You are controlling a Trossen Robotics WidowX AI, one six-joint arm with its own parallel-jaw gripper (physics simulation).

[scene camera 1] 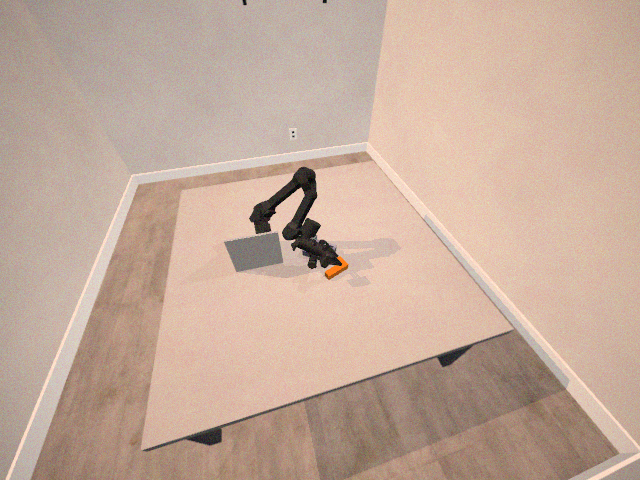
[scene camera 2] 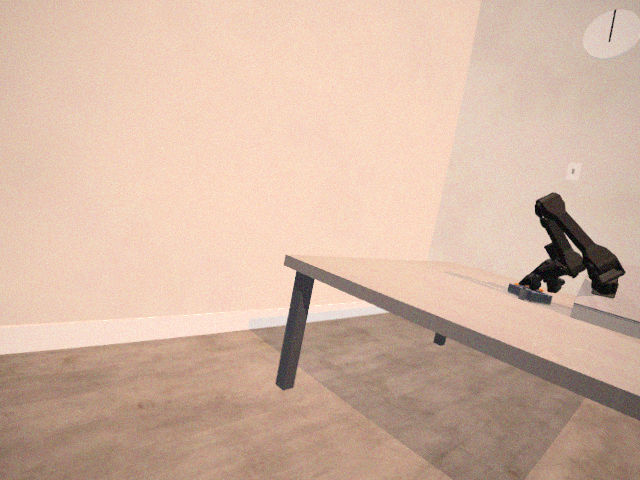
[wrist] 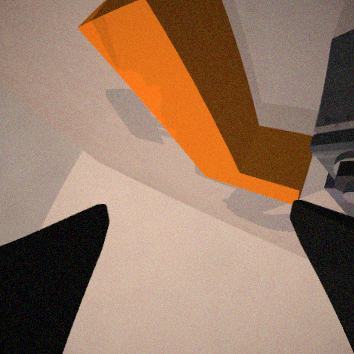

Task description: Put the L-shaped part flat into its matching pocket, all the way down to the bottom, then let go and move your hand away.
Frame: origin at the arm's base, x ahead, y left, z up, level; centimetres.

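Seen in the pictures: gripper, fingertip midpoint: [scene camera 1: 339, 260] [scene camera 2: 524, 279] [wrist: 201, 212]; arm's base at its link origin: [scene camera 1: 263, 234] [scene camera 2: 604, 288].
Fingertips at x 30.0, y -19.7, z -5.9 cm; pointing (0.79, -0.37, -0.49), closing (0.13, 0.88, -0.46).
Note:
Offsets run from my fingertips to a thing's top centre. Level surfaces: height alone.
The orange L-shaped part @[dx -2.4, dy -0.2, dz -2.7 cm] [scene camera 1: 337, 270] [wrist: 170, 85] appears to lie flat on the tabletop. In scene camera 2, small orange bits of it show at the fingertips, above a dark blue-grey object. My gripper [scene camera 1: 332, 264] [scene camera 2: 529, 285] [wrist: 201, 212] is open and empty, low beside the part. In the wrist view the part is beyond the fingertips, and the end of its short leg is close by the right fingertip; I cannot tell whether they touch. The matching pocket cannot be made out in any view.
The dark blue-grey object @[dx -5.9, dy +11.5, dz -0.9 cm] [scene camera 2: 541, 296] [wrist: 337, 85] is close beside the part, at the right edge of the wrist view. A grey square panel [scene camera 1: 254, 253] is near the arm's base on the pale tabletop @[dz -5.6 cm] [scene camera 1: 289, 335]. The arm casts shadows around the part.

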